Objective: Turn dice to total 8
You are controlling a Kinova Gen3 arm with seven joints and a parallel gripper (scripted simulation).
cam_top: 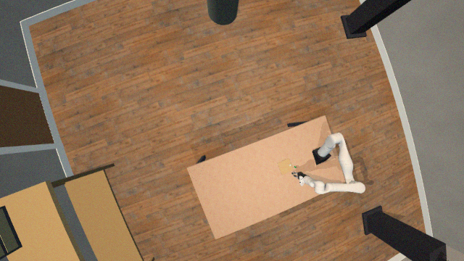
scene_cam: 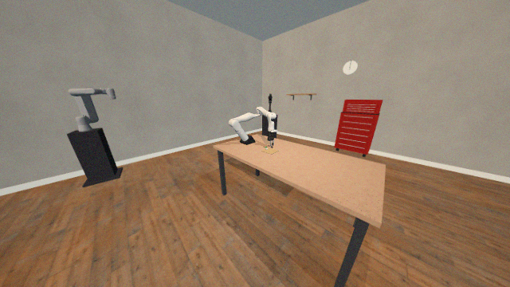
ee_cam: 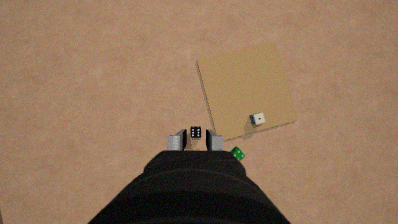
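Now: hand 30 mm above the black die. The rest, counted from my hand: green die 40 mm behind, 60 mm to the right, 30 mm below; tan mat 60 mm ahead, 90 mm to the right, 40 mm below; white die 20 mm ahead, 100 mm to the right, 30 mm below.
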